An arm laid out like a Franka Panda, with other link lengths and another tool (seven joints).
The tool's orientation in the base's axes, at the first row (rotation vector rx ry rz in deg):
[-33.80 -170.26 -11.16]
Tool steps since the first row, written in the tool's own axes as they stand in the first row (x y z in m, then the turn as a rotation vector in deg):
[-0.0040 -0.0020 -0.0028 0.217 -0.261 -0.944]
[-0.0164 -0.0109 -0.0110 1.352 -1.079 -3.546]
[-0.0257 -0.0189 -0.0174 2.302 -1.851 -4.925]
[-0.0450 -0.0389 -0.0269 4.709 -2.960 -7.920]
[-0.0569 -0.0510 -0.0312 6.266 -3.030 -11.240]
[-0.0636 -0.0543 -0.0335 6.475 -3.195 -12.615]
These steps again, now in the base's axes. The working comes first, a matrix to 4 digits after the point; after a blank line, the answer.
The tool's axes in the first row as the columns of a matrix, in the base's axes (used below as rounded here):
[-0.9191 0.3861 -0.0785]
[0.3726 0.9165 0.1458]
[0.1282 0.1047 -0.9862]

[0.0031 -0.0037 0.0020 -0.226 -0.296 0.931]
[0.0117 -0.0177 0.0076 -1.381 -1.002 3.557]
[0.0177 -0.0294 0.0119 -2.444 -1.557 4.958]
[0.0285 -0.0563 0.0167 -4.849 -2.113 8.104]
[0.0351 -0.0725 0.0181 -6.047 -2.081 11.571]
[0.0401 -0.0783 0.0192 -6.194 -2.355 12.936]

